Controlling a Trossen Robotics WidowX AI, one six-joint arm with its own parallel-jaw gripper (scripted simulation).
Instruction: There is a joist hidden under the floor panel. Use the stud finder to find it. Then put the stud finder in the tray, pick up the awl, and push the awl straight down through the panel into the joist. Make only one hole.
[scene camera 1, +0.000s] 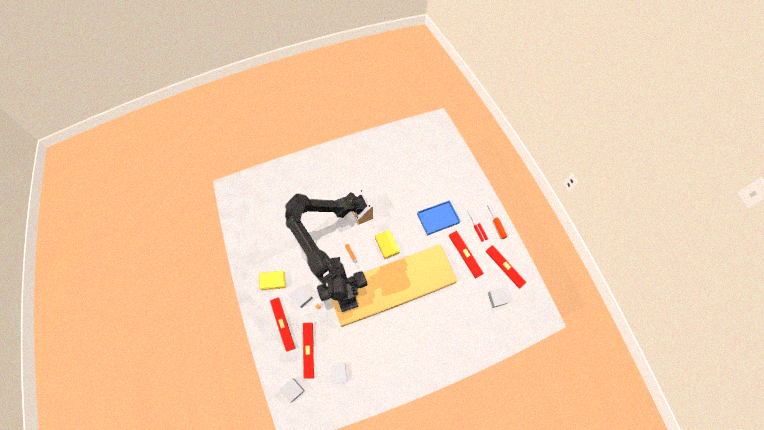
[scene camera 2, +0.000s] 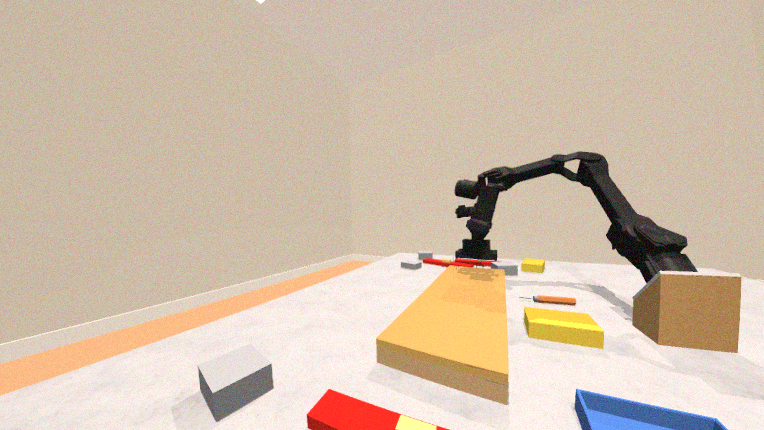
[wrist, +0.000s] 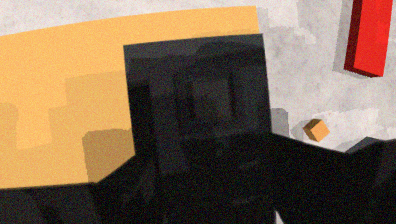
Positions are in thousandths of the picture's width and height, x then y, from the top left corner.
In view: my gripper (scene camera 2: 620, 580), a stud finder (wrist: 554, 730), a yellow block (scene camera 2: 751, 764) and a blue tray (scene camera 1: 571, 508).
My gripper shows as well in the wrist view (wrist: 519, 636).
